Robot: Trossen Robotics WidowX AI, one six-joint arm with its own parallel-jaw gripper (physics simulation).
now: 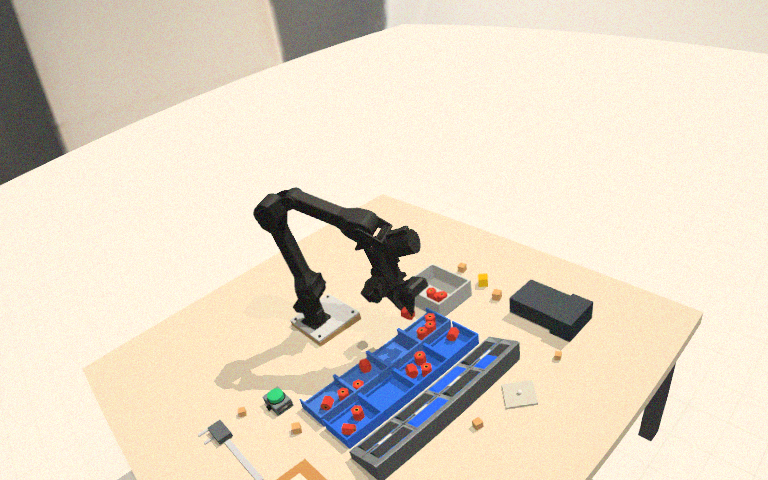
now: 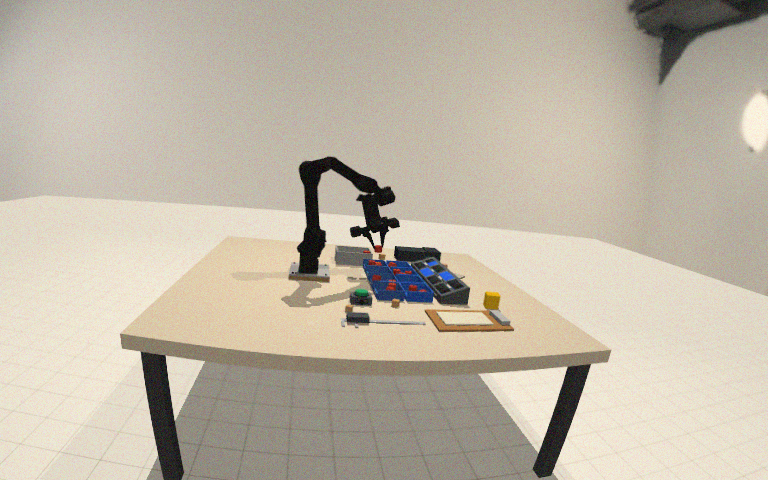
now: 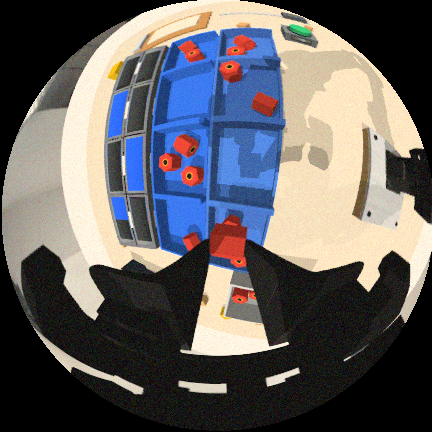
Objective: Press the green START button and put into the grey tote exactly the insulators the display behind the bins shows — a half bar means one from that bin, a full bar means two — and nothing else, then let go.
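Frame: origin at the arm's base, x ahead, y left, z up, level; centimetres.
Where they show: gripper, fingertip midpoint: (image 1: 408, 312) (image 2: 378, 248) (image 3: 226, 244); arm's base at its link origin: (image 1: 316, 319) (image 2: 307, 270) (image 3: 393, 172).
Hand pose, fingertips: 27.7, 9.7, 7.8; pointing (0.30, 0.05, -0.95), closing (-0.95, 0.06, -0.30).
Observation:
Things, the pixels of their top centre, and the offset from my fingertips, as dx, dy, dz. "*": a spot on its surface instead.
- red insulator at its top centre: (image 3: 224, 251) (image 1: 407, 309) (image 2: 378, 245) -0.1, -0.1, +1.2
- grey tote at its top centre: (image 3: 263, 310) (image 1: 435, 282) (image 2: 353, 249) -6.4, +17.9, -4.7
- display at a spot on its surface: (image 1: 450, 420) * +24.9, -16.1, -9.0
- half bar at its top centre: (image 1: 493, 352) (image 3: 115, 220) +23.7, +2.3, -3.7
- green START button at its top centre: (image 1: 274, 393) (image 2: 361, 290) -12.9, -36.0, -6.0
- black stepped block at its top centre: (image 1: 550, 299) (image 2: 417, 248) +25.4, +26.7, -4.5
- yellow cube at its top centre: (image 1: 482, 276) +1.4, +29.7, -7.4
- pale plate at its top centre: (image 1: 519, 393) +33.2, -1.0, -9.5
- dark-headed tool at a spot on its surface: (image 1: 219, 431) (image 2: 360, 315) * -16.1, -52.1, -8.1
- framed board at a spot on its surface: (image 2: 444, 325) * +6.9, -56.6, -9.4
My gripper (image 1: 408, 308) (image 2: 378, 246) (image 3: 226, 244) is shut on a red insulator (image 1: 407, 314) (image 2: 378, 249) (image 3: 228, 237), held above the tote-side end of the blue bins (image 1: 386, 391) (image 3: 185, 95). The grey tote (image 1: 457, 297) (image 2: 352, 256) is close by; two red insulators (image 1: 431, 293) (image 1: 441, 296) lie in it. Other red insulators lie in several bins; three stand in the bin nearest the gripper. The display (image 1: 450, 420) shows two full blue bars (image 1: 427, 413) (image 1: 447, 379) and one half bar (image 1: 485, 362). The green START button (image 1: 275, 395) (image 2: 361, 292) (image 3: 300, 30) is at the bins' other end.
A black stepped block (image 1: 548, 308) is beyond the tote and display. Small orange cubes, a yellow cube (image 1: 482, 280) and a pale plate (image 1: 512, 399) lie around. A dark-headed tool (image 1: 219, 431) (image 2: 357, 318) and a framed board (image 2: 444, 325) lie past the button.

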